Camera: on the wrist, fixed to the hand. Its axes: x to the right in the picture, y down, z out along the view.
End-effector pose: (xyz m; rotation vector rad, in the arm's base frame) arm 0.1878 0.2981 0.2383 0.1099 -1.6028 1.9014
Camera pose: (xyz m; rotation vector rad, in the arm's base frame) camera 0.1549 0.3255 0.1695 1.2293 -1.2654 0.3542
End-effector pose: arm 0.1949 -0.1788 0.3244 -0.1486 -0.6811 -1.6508
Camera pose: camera 0.2720 -0.2034 0.3275 0.1772 0.6915 2.7465
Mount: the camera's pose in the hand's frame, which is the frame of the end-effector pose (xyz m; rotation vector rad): 0.0063 0.0744 -0.0314 -0.3586 -0.4010 -1.5869
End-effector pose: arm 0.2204 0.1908 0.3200 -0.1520 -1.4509 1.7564
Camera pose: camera 0.1960 0.2198 0.2484 0.9610 -1.3914 0.2129
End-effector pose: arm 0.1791 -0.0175 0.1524 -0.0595 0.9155 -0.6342
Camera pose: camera 0.1944 0.0466 0.1053 -1.2810 0.4187 -1.8086
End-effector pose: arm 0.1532 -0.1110 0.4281 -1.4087 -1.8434 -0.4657
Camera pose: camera 0.2327 -0.1039 0.4417 -0.1376 2.7001 1.2023
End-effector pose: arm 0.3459 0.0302 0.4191 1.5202 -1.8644 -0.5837
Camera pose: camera 0.3173 0.0429 0.4938 2.4627 -0.2793 -1.8391
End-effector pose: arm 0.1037 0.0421 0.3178 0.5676 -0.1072 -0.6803
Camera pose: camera 0.1593 0.0997 0.3301 0.0458 0.1271 -2.3004
